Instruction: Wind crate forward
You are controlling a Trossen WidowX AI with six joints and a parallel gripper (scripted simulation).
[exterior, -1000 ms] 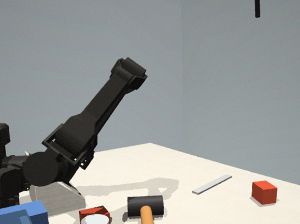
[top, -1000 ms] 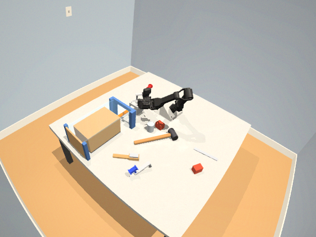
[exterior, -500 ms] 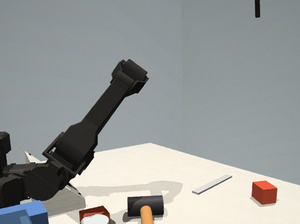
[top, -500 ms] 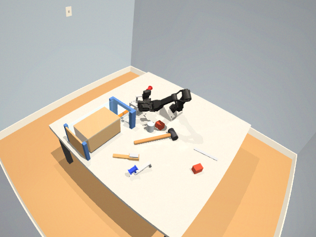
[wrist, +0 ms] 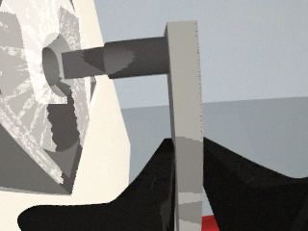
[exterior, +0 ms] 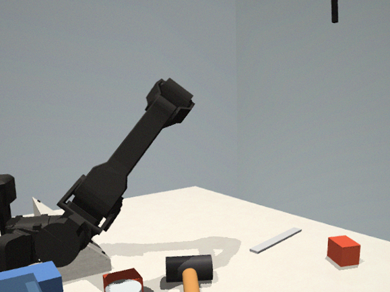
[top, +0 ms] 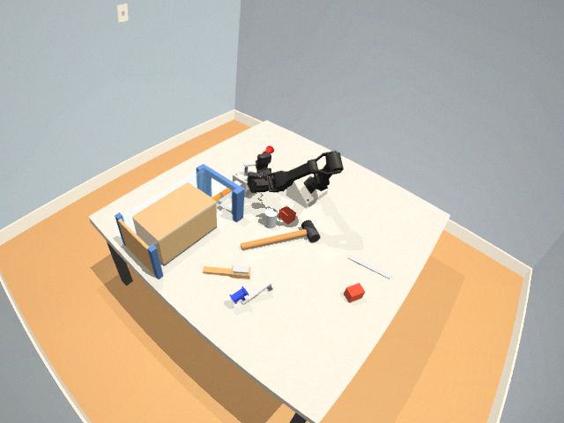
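The red knob lies 4 cm to the left of my gripper tip, 4 cm behind it and 4 cm above it. From my gripper tip the other things lie so: grey crank bar: 2 cm to the left, 1 cm behind, 1 cm above; grey winch: 11 cm below, 3 cm to the right, 3 cm ahead; blue frame: 21 cm ahead, 4 cm below, 3 cm to the right.
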